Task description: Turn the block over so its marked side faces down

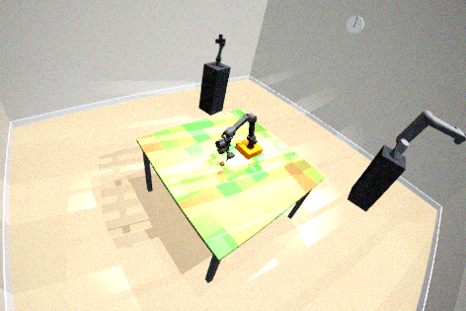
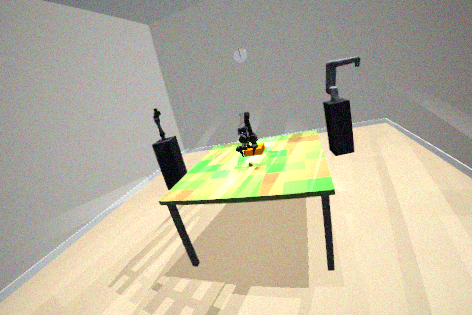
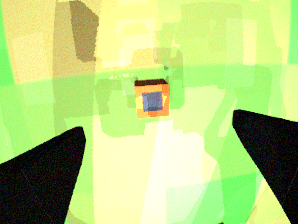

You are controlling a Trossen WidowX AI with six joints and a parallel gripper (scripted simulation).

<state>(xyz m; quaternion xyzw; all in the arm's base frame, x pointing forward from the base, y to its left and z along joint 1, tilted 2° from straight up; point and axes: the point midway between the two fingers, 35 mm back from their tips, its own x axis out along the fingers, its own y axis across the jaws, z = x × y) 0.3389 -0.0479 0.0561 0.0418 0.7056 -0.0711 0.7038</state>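
Now: the orange block 1 cm behind my gripper tip and 7 cm below it.
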